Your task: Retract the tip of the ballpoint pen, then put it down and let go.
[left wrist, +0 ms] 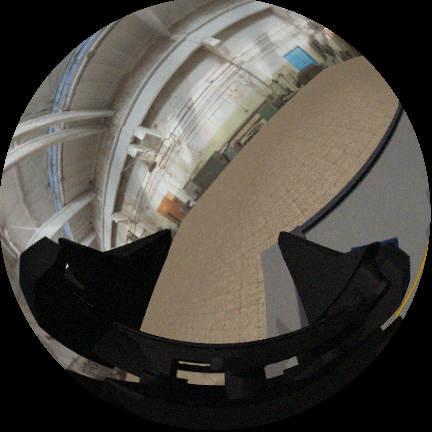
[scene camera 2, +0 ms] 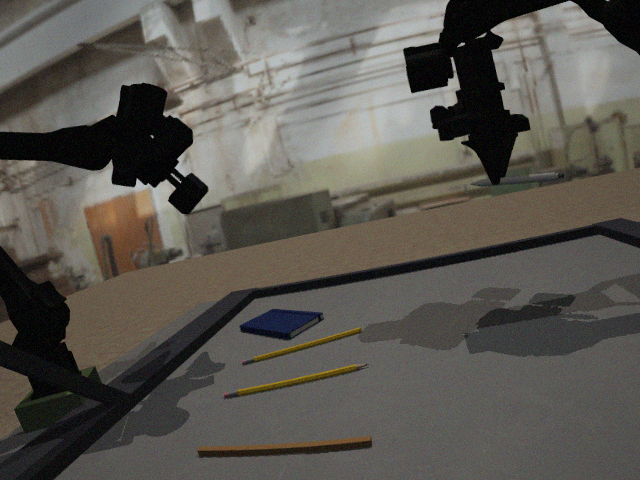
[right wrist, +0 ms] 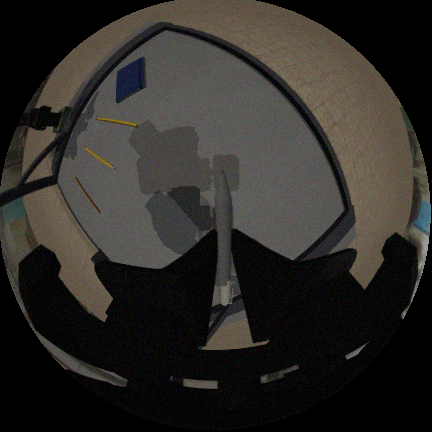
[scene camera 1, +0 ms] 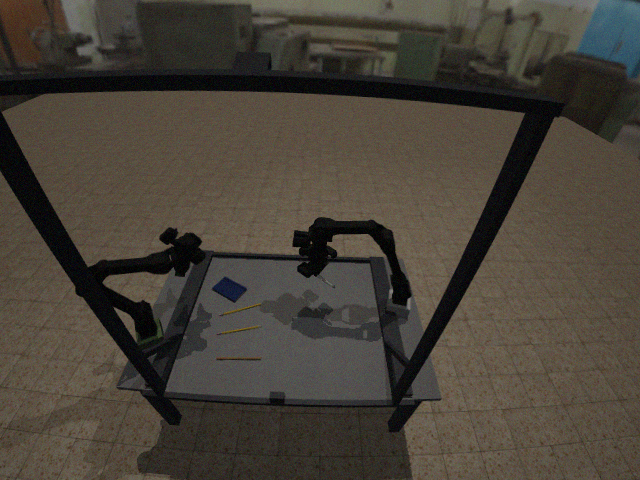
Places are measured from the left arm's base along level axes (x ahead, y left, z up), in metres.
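Where they show: left gripper, fingertip midpoint: [left wrist: 226, 236] [scene camera 2: 173, 174]; right gripper, fingertip midpoint: [scene camera 2: 498, 183] [right wrist: 223, 234] [scene camera 1: 316, 275]; left arm's base, origin of the base link: [right wrist: 57, 119] [scene camera 1: 148, 331]; right arm's base, origin of the base link: [scene camera 1: 399, 299].
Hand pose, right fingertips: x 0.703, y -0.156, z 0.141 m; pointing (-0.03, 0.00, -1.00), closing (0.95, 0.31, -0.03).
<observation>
Each offset is from my right fingertips to the top centre of the thing. Level surfaces: height alone.
The grey ballpoint pen @[0.010 m ahead, 0.024 m right, 0.011 m up] [scene camera 1: 326, 281] [scene camera 2: 532, 178] [right wrist: 224, 215] is held in the air above the table. Its pointed end is at the left in scene camera 2, and its clip end is at the right. Whether the writing tip is out is too small to tell. My right gripper [scene camera 1: 317, 274] [scene camera 2: 496, 181] [right wrist: 223, 234] is shut on the pen's barrel, which runs between the fingertips. My left gripper [left wrist: 226, 236] is open and empty, beyond the table's left side in scene camera 1, far from the pen.
A blue notebook @[0.322 m back, 0.253 m left, 0.169 m down] [scene camera 1: 229, 289] [scene camera 2: 281, 323] [right wrist: 131, 80] lies at the table's back left. Two yellow pencils @[0.319 m back, 0.116 m left, 0.174 m down] [scene camera 1: 240, 309] @[0.357 m back, 0.016 m left, 0.172 m down] [scene camera 2: 297, 381] and an orange-brown stick @[0.408 m back, 0.106 m right, 0.174 m down] [scene camera 1: 238, 358] [scene camera 2: 284, 446] lie nearer. Dark frame posts [scene camera 1: 467, 248] rise at the sides of the grey table @[0.180 m down] [scene camera 1: 310, 372].
</observation>
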